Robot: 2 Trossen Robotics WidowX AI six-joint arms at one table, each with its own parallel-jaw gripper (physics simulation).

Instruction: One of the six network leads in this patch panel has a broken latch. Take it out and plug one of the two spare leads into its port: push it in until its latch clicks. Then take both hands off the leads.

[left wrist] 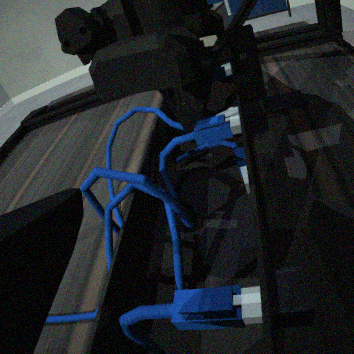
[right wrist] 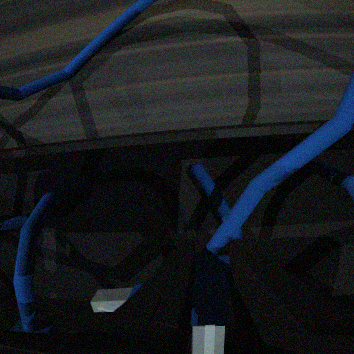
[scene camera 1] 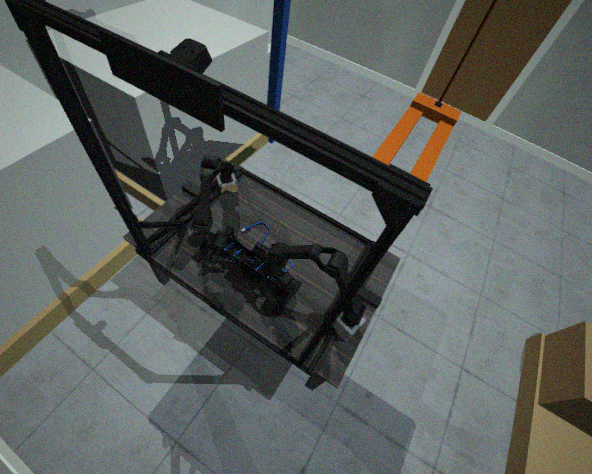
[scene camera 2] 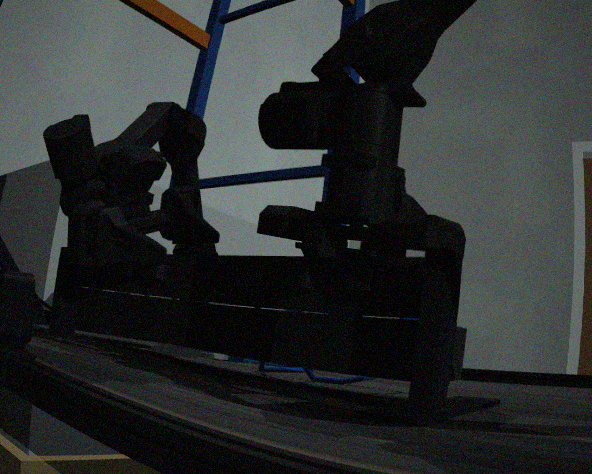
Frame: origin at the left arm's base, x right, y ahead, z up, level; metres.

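Seen in the pictures: left gripper, fingertip midpoint: [left wrist: 200, 206] [scene camera 1: 238, 253] [scene camera 2: 193, 246]; right gripper, fingertip midpoint: [right wrist: 209, 250] [scene camera 1: 271, 274]; left arm's base, link origin: [scene camera 1: 226, 178]; right arm's base, link origin: [scene camera 1: 350, 318].
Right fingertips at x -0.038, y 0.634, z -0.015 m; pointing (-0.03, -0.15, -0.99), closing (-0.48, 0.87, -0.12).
Pixels of each thing's top centre, then the offset from my right fingertips to it. "spot": a spot on its surface instead.
- dark patch panel, top centre: [scene camera 2: 204, 283] dx +0.109, dy -0.071, dz +0.028 m
- plugged lead, surface spot: [left wrist: 211, 130] spot: dx +0.058, dy -0.037, dz +0.036 m
- blue lead's plug, top centre: [right wrist: 209, 330] [left wrist: 213, 111] dx +0.019, dy +0.012, dz +0.017 m
- plug's pale tip, surface spot: [right wrist: 208, 338] spot: dx +0.024, dy +0.016, dz +0.014 m
- plug's clear tip, surface spot: [right wrist: 109, 300] spot: dx +0.060, dy -0.021, dz -0.019 m
The dark patch panel [scene camera 1: 247, 263] [scene camera 2: 271, 306] [left wrist: 250, 105] stands across the wooden table, with blue network leads plugged into it. In the left wrist view one plugged lead [left wrist: 211, 130] sits mid-panel and another lead [left wrist: 211, 305] sits nearer. My right gripper [scene camera 1: 274, 272] [right wrist: 209, 250] is shut on a blue lead's plug [right wrist: 207, 288]. The plug's pale tip [right wrist: 208, 338] points at the panel and its cable [right wrist: 281, 168] arcs up to the right. My left gripper [scene camera 1: 207, 242] [left wrist: 200, 206] is open and empty at the panel's other end, with cable loops behind it.
A black gantry frame [scene camera 1: 322, 150] spans the table. Loose blue cable loops [scene camera 1: 258, 230] [left wrist: 116, 182] lie on the wood behind the panel. Another plug's clear tip [right wrist: 109, 300] shows to the left of the held one. Scene camera 2 shows mostly dark silhouettes.
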